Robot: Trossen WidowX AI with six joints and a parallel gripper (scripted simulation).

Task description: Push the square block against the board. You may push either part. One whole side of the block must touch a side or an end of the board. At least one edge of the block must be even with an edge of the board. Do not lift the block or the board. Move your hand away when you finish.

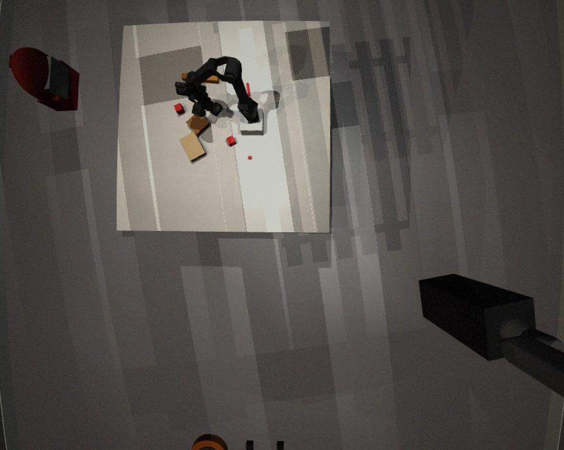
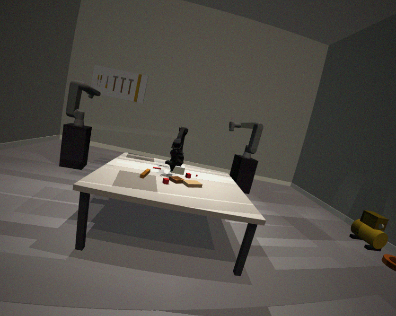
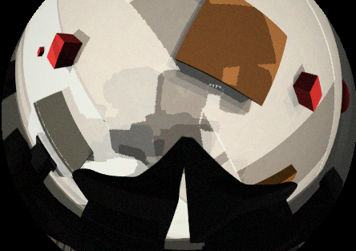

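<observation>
The orange square block is 90 mm ahead of my gripper tip, 40 mm to the left of it and 40 mm below it. Round my gripper tip: tan board 150 mm ahead, 180 mm to the left, 40 mm below; then orange bar 40 mm ahead, 230 mm to the right, 40 mm below; then thin red bar 230 mm behind, 110 mm to the right, 50 mm below.
</observation>
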